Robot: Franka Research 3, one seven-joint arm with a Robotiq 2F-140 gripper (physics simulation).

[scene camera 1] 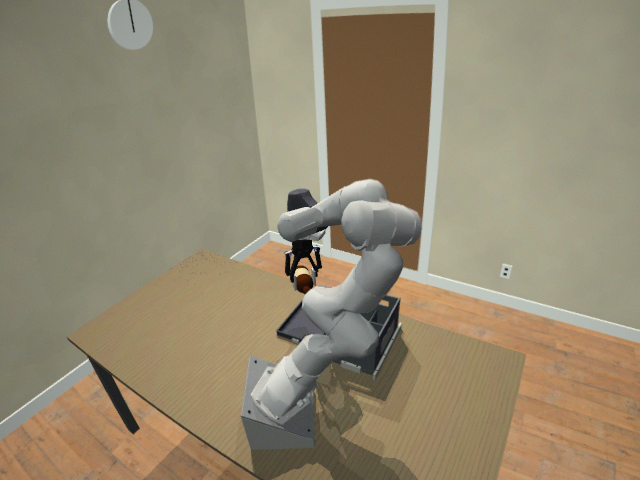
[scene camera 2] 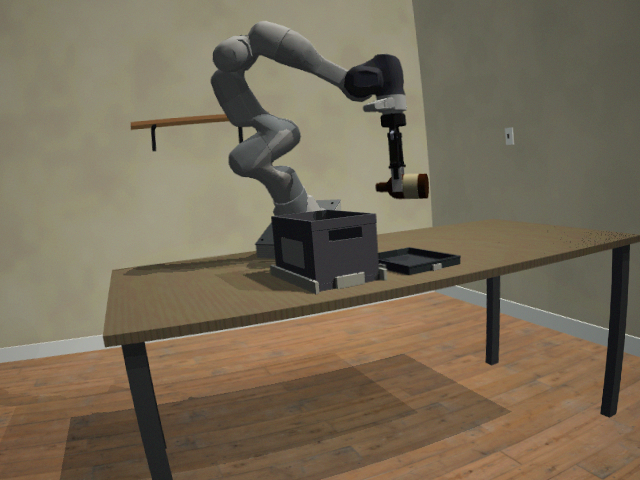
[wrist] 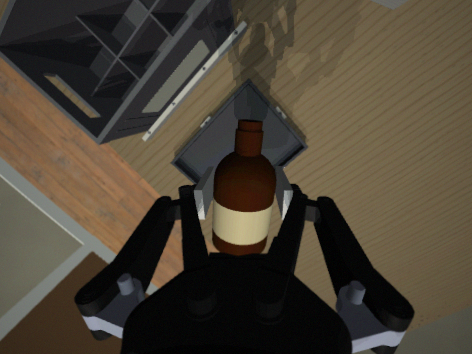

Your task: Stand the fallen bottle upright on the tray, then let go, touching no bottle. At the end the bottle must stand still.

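A brown bottle [scene camera 1: 303, 280] [scene camera 2: 410, 186] [wrist: 243, 190] with a cream label lies level in the air, its neck toward the crate side in the scene camera 2 view. My gripper [scene camera 1: 303, 279] [scene camera 2: 397, 186] [wrist: 244, 177] points down and is shut on the bottle's body, near the shoulder, with one pad on each side. It holds the bottle well above the low dark tray [scene camera 1: 300, 326] [scene camera 2: 412, 257] [wrist: 225, 131], which rests on the table. The arm hides part of the tray in the scene camera 1 view, and the bottle hides part of it in the wrist view.
A tall dark crate [scene camera 1: 388, 330] [scene camera 2: 344, 255] [wrist: 150, 75] with inner dividers stands close beside the tray on the table [scene camera 1: 180, 320] [scene camera 2: 206, 299] [wrist: 375, 175]. Light rails run along the crate's foot. No bottle in the crate can be made out.
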